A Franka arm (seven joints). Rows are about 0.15 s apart.
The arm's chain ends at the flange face. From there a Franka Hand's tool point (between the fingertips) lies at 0.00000 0.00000 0.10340 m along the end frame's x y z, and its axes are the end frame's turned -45 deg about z.
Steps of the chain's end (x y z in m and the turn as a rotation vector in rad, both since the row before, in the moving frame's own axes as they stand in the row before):
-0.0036 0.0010 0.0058 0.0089 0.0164 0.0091
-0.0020 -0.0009 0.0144 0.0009 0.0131 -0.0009
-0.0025 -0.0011 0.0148 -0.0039 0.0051 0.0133
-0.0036 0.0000 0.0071 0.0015 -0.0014 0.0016
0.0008 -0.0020 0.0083 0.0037 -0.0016 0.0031
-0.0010 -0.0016 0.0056 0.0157 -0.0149 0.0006
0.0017 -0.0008 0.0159 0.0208 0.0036 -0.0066
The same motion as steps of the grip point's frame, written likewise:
-0.0014 -0.0013 0.0058 -0.0053 0.0179 0.0091
0.0002 -0.0012 0.0144 -0.0086 0.0099 -0.0009
-0.0009 -0.0019 0.0148 -0.0064 0.0008 0.0133
-0.0025 -0.0028 0.0071 0.0021 0.0001 0.0016
0.0021 -0.0012 0.0083 0.0037 0.0015 0.0031
0.0005 -0.0041 0.0056 0.0216 0.0006 0.0006
0.0035 -0.0006 0.0159 0.0122 0.0173 -0.0066

